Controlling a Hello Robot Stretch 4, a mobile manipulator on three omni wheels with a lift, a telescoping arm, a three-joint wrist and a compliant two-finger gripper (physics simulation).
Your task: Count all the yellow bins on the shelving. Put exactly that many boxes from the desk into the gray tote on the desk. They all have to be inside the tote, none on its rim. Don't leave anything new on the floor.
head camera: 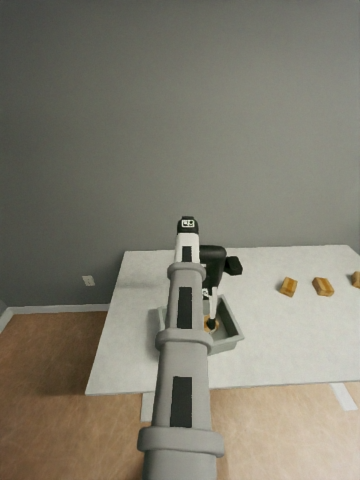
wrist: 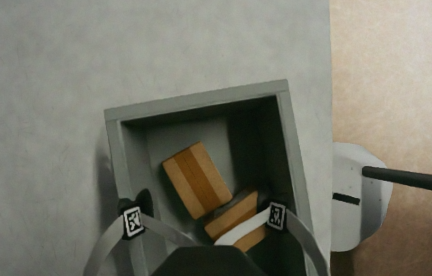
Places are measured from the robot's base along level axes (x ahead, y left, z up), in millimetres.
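Pixels of known places: end effector, tool point: (head camera: pixel 208 310) (wrist: pixel 205 207).
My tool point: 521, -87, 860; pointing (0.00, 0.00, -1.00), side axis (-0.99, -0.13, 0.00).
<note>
Behind a point stands the place of what it marks, as x, y, z.
The gray tote (head camera: pixel 227 346) @(444, -168, 740) (wrist: pixel 200 101) @(536, -186, 813) stands on the white desk (head camera: pixel 122 345) @(446, 260, 693) (wrist: pixel 50 75) @(773, -222, 693). One box (wrist: pixel 196 180) @(532, -94, 746) with an orange tape stripe lies inside, turned at an angle. A second box (wrist: pixel 232 220) @(480, -46, 746) lies against its lower right in the wrist view, partly hidden by a finger. My gripper (head camera: pixel 207 322) (wrist: pixel 206 212) @(521, -87, 860) is open, its fingers spread inside the tote's outline over the boxes; the arm hides part of it in the head view. Three boxes lie on the desk's right: one box (head camera: pixel 288 286) @(751, -521, 743), another box (head camera: pixel 323 286) @(760, -700, 743) and a third box (head camera: pixel 356 279) @(821, -905, 737), cut by the edge. The shelving and yellow bins do not show.
A gray wall (head camera: pixel 180 125) @(1105, 48, 1411) stands behind the desk. Brown floor (head camera: pixel 50 350) @(681, 1026, -26) (wrist: pixel 385 75) @(-280, -540, -26) shows beyond the desk's edges. A white rounded part (wrist: pixel 350 225) @(-36, 102, 187) with a dark rod (wrist: pixel 400 177) shows beside the desk edge in the wrist view.
</note>
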